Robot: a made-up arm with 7 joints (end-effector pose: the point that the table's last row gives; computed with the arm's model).
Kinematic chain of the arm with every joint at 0, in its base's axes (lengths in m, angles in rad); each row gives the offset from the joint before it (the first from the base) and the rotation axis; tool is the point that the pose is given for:
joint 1: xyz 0 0 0.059 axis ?
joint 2: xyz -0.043 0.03 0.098 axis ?
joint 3: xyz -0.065 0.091 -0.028 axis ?
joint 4: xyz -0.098 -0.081 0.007 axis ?
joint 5: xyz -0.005 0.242 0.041 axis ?
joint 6: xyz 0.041 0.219 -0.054 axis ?
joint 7: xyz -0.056 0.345 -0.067 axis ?
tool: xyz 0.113 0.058 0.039
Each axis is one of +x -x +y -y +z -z.
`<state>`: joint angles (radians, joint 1 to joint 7).
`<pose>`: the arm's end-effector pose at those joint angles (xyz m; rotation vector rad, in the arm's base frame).
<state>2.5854 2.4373 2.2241 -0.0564 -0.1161 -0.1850 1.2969</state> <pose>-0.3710 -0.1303 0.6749 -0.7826 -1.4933 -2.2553</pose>
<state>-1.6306 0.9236 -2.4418 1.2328 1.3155 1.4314 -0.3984</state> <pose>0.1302 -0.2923 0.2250 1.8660 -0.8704 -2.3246</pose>
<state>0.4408 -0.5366 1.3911 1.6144 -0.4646 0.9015 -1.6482</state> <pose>0.0472 0.4891 0.5339 -0.4837 2.4785 -0.7091</pose>
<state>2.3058 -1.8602 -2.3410 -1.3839 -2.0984 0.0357 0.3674</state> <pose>0.0058 -0.3753 0.0418 0.7651 -0.6787 -2.2212</pose>
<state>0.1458 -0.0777 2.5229 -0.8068 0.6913 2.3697 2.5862</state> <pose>-0.4513 0.1004 0.1242 0.7390 1.2373 1.9711</pose>
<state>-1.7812 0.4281 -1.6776 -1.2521 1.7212 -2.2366 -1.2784</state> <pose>-0.0956 0.3462 0.3243 0.1369 -1.3880 -1.8129</pose>
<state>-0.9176 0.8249 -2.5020 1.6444 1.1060 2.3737 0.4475</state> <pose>-0.1613 0.0310 0.2694 0.6388 -2.5497 -0.9914</pose>
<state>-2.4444 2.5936 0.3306 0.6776 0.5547 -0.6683 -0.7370</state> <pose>-0.0881 -0.5424 0.6155 -1.9038 0.5411 2.3266</pose>
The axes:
joint 1: -x
joint 2: -y
joint 3: +x
joint 4: +y
joint 5: +x
joint 6: +x
joint 7: +z

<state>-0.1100 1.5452 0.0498 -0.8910 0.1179 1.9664 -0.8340</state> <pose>-0.3012 0.3912 -0.1198 1.2336 -0.8375 1.6477</pose>
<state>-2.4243 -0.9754 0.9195 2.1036 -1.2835 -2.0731 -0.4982</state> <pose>-0.3532 -0.2013 -0.0809 1.5235 -2.3056 -0.1541</pose>
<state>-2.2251 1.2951 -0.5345 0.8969 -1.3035 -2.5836 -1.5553</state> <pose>-0.0248 -0.0286 0.1876 -1.6687 -0.9431 -0.5447</pose>
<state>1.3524 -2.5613 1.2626 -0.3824 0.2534 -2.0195 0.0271</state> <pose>-0.0026 0.0457 -0.4180 -1.0899 2.4873 -1.2858</pose>
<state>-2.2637 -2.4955 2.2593 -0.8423 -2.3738 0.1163 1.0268</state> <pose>-0.2312 -0.4451 0.4212 -0.4785 -1.3621 -2.4507</pose>
